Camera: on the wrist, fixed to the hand. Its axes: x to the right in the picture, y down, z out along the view.
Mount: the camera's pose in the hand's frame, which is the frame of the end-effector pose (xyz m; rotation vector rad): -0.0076 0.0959 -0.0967 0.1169 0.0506 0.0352
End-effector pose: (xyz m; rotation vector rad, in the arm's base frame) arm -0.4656 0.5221 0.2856 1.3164 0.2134 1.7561
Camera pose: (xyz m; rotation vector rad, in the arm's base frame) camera -0.5989 0.4958 0.2980 1.3669 0.3275 1.8314
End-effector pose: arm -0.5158 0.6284 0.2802 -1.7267 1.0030 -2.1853
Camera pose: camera -0.6268 0.5977 0.2071 -1.5987 0.8905 -2.2284
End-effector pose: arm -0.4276 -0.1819 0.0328 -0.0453 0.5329 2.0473
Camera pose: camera -0.5216 -0.2662 -0.0189 -0.0182 0.6884 2.0498
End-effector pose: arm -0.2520 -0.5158 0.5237 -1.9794 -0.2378 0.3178
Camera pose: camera -0.2253 -0.6407 0.4757 -1.8752 -0.1488 0.2973
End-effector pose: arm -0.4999 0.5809 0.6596 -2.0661 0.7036 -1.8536
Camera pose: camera -0.6118 0.5151 0.6177 -1.9286 0.6240 -1.8866
